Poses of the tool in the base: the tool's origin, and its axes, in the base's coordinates. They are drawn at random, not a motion.
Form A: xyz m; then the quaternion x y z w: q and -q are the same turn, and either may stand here.
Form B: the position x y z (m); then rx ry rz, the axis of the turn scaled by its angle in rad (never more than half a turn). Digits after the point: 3 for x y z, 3 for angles.
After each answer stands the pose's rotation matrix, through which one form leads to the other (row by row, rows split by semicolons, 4 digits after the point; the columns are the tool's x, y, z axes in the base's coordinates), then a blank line. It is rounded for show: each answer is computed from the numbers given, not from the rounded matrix.
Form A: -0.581, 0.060, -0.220, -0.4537, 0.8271, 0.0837, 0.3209
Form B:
-0.581, 0.060, -0.220, -1.192, 2.173, 0.220
-0.3823 -0.8043 0.4549; -0.6968 0.5743 0.4297; -0.6068 -0.1527 -0.7800

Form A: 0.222, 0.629, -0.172, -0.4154, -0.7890, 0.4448, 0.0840
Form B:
0.222, 0.629, -0.172, -1.240, -2.354, 1.327
-0.6408 0.5808 -0.5021; 0.7302 0.2592 -0.6321; -0.2370 -0.7717 -0.5902

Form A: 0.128, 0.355, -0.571, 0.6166, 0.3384, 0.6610, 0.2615
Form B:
0.128, 0.355, -0.571, 1.669, 0.916, 1.789
-0.1029 0.0716 0.9921; 0.7630 -0.6342 0.1249; 0.6382 0.7698 0.0106

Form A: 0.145, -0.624, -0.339, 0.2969, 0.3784, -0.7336, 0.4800
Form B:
0.145, -0.624, -0.339, 0.724, 0.923, -1.790
-0.3628 0.9290 -0.0724; -0.4796 -0.2528 -0.8403; -0.7990 -0.2702 0.5373

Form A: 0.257, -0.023, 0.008, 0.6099, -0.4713, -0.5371, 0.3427
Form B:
0.257, -0.023, 0.008, 1.585, -1.225, -1.396
-0.0212 -0.2068 -0.9782; -0.9430 -0.3209 0.0882; -0.3321 0.9243 -0.1882

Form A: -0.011, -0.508, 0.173, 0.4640, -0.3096, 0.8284, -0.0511
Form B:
-0.011, -0.508, 0.173, -1.412, 0.942, -2.521
-0.5642 -0.2026 0.8004; -0.3720 -0.8031 -0.4655; 0.7371 -0.5604 0.3777

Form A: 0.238, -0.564, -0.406, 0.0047, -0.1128, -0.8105, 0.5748
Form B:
0.238, -0.564, -0.406, 0.011, -0.264, -1.899
-0.3392 0.9306 -0.1373; -0.9328 -0.3138 0.1774; 0.1220 0.1882 0.9745

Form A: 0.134, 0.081, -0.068, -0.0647, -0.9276, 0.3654, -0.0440
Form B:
0.134, 0.081, -0.068, 0.198, 2.835, -1.117
-0.9878 0.1522 0.0343; 0.0879 0.7246 -0.6835; -0.1289 -0.6721 -0.7291

